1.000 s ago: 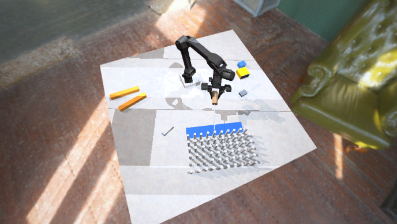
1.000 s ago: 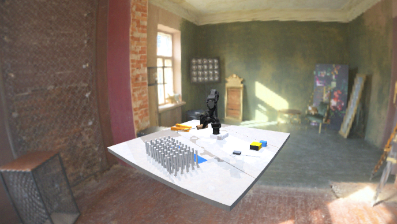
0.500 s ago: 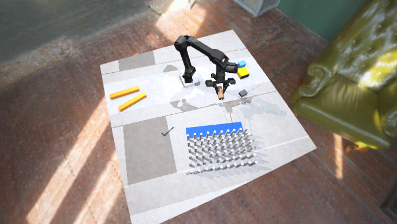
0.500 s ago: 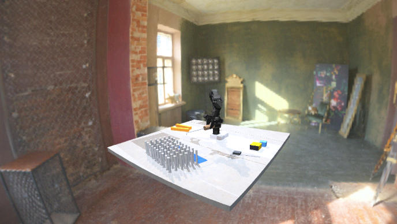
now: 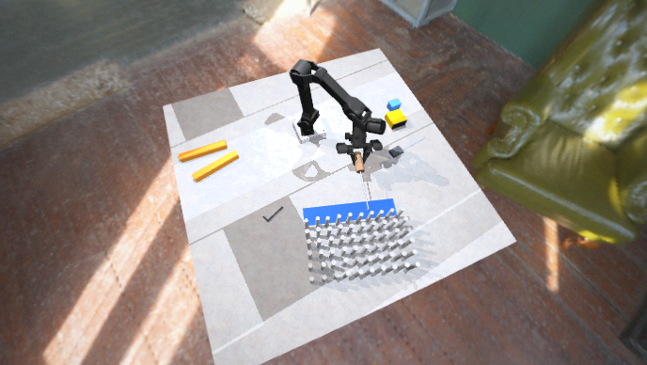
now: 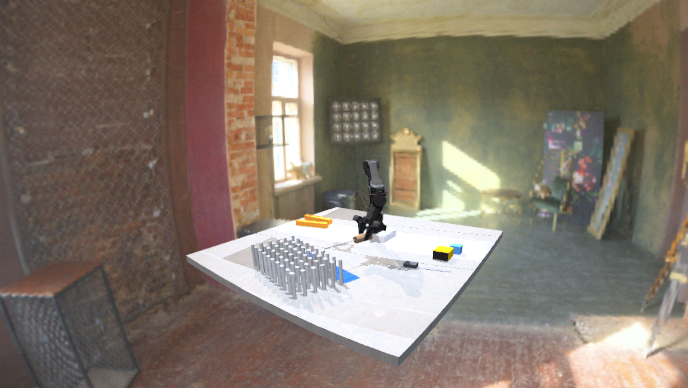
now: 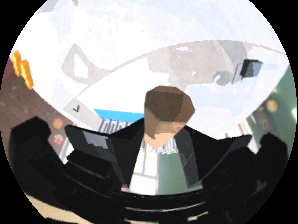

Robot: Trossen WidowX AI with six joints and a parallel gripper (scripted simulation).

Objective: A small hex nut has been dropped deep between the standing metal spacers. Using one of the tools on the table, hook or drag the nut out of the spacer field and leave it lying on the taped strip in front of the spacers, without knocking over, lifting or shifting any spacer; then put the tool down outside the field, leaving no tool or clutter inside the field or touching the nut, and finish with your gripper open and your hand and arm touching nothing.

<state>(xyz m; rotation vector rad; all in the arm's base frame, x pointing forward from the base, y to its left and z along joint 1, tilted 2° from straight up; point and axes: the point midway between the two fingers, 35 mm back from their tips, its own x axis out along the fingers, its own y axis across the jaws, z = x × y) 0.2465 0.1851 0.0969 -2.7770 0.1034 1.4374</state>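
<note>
Now: the blue taped strip 17 cm ahead of my gripper tip, 10 cm below it and 7 cm to the right of it. Also, from my gripper tip: dark L-shaped hook (41 cm to the right, 13 cm ahead, 10 cm below); blue block (36 cm behind, 30 cm to the left, 8 cm below).
</note>
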